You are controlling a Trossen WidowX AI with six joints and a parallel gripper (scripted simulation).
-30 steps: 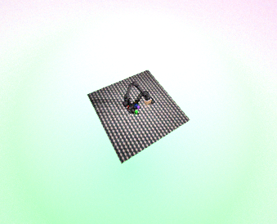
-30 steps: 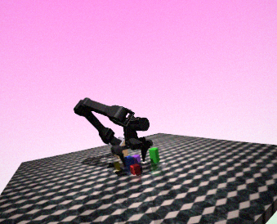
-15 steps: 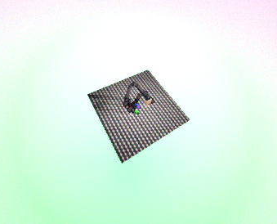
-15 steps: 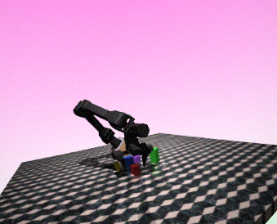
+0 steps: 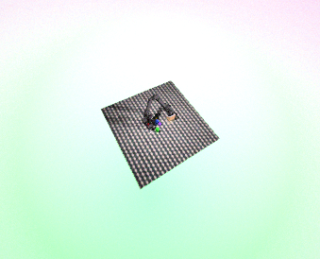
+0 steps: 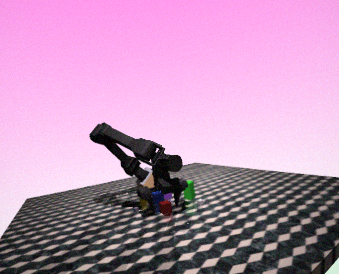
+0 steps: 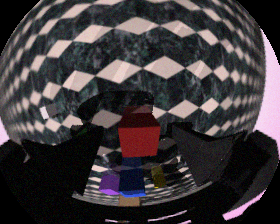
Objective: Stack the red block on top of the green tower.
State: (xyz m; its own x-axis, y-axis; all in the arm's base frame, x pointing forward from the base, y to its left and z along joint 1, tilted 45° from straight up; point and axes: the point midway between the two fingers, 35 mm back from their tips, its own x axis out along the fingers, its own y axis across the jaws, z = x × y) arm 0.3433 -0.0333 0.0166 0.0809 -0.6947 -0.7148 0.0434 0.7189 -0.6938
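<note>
Now: the red block 10 mm above my gripper tip. Round my gripper tip: small yellow block: 150 mm behind, 40 mm to the right; purple block: 150 mm behind, 70 mm to the left, 10 mm above; blue block: 120 mm behind, 20 mm to the left, 10 mm above.
</note>
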